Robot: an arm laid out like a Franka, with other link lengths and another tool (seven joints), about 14 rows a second.
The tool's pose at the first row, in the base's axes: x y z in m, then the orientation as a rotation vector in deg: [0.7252, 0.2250, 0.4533, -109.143, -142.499, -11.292]
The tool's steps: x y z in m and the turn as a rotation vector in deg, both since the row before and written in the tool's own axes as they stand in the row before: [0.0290, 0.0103, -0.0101, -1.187, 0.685, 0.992]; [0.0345, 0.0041, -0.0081, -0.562, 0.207, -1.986]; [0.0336, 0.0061, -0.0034, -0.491, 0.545, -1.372]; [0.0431, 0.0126, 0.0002, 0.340, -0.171, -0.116]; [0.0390, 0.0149, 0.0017, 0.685, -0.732, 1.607]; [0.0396, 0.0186, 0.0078, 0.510, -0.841, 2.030]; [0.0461, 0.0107, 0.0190, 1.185, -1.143, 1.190]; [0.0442, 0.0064, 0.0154, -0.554, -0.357, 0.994]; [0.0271, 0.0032, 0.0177, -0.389, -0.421, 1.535]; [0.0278, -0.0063, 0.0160, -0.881, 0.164, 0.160]
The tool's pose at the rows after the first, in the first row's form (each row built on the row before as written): [0.7267, 0.2545, 0.4666, -110.370, -141.511, -13.426]; [0.7214, 0.2878, 0.4783, 107.721, 143.129, 14.298]; [0.7174, 0.3211, 0.4855, 105.945, 144.371, 15.419]; [0.7162, 0.3656, 0.4913, 105.854, 144.565, 14.836]; [0.7185, 0.4071, 0.4953, 107.932, 143.106, 13.294]; [0.7260, 0.4509, 0.4932, 110.415, 141.056, 11.856]; [0.7268, 0.4999, 0.4790, 111.932, 139.932, 9.297]; [0.7243, 0.5455, 0.4668, 112.808, 138.468, 9.602]; [0.7234, 0.5739, 0.4509, 114.373, 136.537, 9.654]; [0.7138, 0.6012, 0.4357, 114.257, 135.982, 10.845]
